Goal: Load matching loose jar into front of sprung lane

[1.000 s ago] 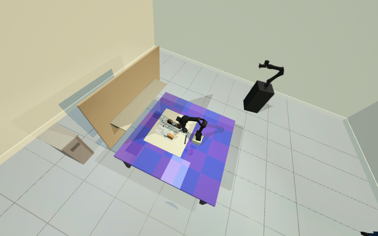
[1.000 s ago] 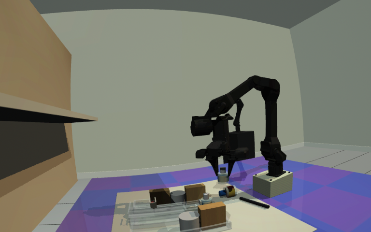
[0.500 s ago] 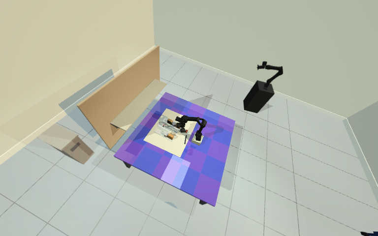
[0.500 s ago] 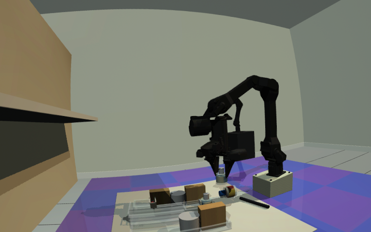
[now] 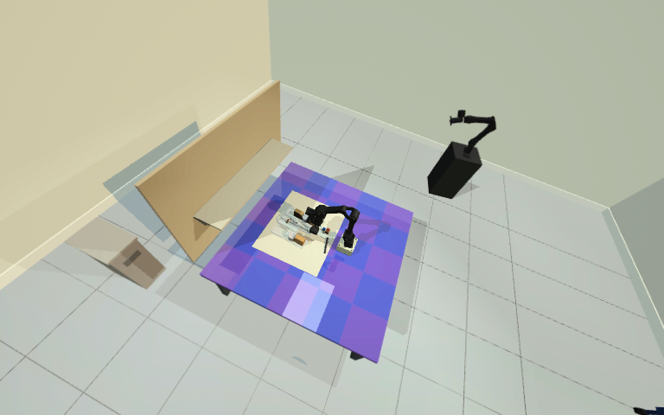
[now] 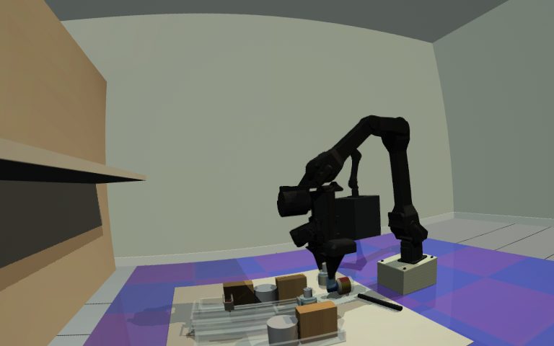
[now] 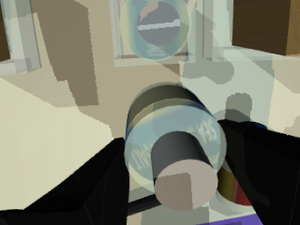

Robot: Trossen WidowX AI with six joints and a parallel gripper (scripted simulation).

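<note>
The black rod lies 10 cm behind my gripper tip, 8 cm below it and 7 cm to the left of it. From my gripper tip the other things lie so: wooden shelf wall: 65 cm ahead, 31 cm above, 14 cm to the right; then clear lane rack: 20 cm ahead, 7 cm below, 3 cm to the right.
</note>
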